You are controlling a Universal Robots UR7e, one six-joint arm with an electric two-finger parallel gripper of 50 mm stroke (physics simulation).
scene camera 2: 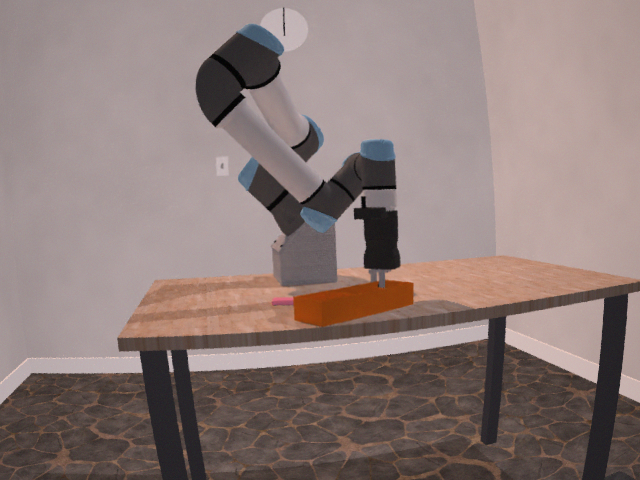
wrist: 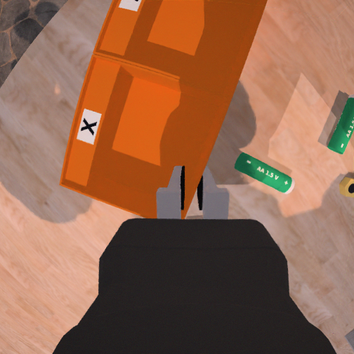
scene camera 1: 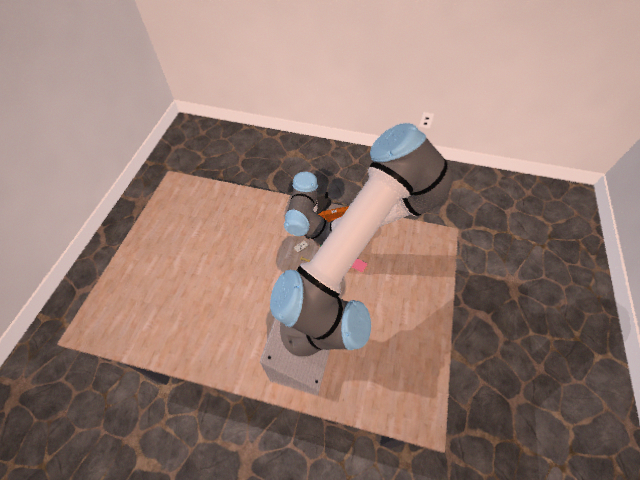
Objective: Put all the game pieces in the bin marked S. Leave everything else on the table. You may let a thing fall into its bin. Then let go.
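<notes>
My gripper (scene camera 2: 377,284) (wrist: 190,179) is low at the X end of the orange bin block (scene camera 1: 330,214) (scene camera 2: 356,303) (wrist: 107,82). Its fingers are close together, with the long side wall of the block between them; one finger is on the inner side. A cream domino with black dots (scene camera 1: 300,246) lies on the table, apart from the block; in the wrist view it is hidden or nearly so by my gripper. The compartment beyond X (wrist: 112,37) shows in part, its label cut off at the edge. The S mark cannot be read in these views.
Two green AA batteries (wrist: 264,173) (wrist: 344,127) lie beside the block. A brass piece (wrist: 348,186) is at the right edge. A pink block (scene camera 1: 360,265) (scene camera 2: 282,301) lies farther along the table. A small yellow thing (scene camera 1: 305,259) shows near the domino.
</notes>
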